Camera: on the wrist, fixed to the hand. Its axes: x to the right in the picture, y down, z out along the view.
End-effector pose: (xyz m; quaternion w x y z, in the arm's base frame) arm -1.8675 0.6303 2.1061 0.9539 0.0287 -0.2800 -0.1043
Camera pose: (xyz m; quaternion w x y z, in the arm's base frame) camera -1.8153 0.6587 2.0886 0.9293 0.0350 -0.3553 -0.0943
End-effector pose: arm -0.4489 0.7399 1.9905 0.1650 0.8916 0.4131 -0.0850
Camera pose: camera -0.4035 0.7537 2.0303 0.1817 0.8880 0.3909 -0.1601
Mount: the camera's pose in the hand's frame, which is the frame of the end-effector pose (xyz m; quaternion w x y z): 0.0275 0.0353 -0.0428 0.9968 0.0174 -0.0778 0.0074
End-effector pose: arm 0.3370 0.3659 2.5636 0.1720 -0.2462 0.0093 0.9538
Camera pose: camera 0.3227 0.3372 2.5106 0.1694 -0.1681 0.0143 0.9710
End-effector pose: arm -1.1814 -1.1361 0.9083 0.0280 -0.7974 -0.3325 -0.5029
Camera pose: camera -1.1877 -1.1660 0.9622 0.0196 -0.8359 -0.3364 -0.4332
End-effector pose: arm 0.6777 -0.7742 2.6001 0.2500 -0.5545 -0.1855 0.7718
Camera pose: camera 0.7048 -0.7860 2.5457 0.2387 -0.4897 -0.1868 0.8175
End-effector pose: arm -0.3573 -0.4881 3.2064 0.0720 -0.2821 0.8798 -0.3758
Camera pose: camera -0.4102 -0.4570 3.2142 0.1479 -0.3027 0.8669 -0.3674
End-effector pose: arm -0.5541 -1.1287 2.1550 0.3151 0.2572 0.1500 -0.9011
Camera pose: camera -0.5339 -1.1504 2.1006 0.3280 0.1929 0.1074 -0.9185
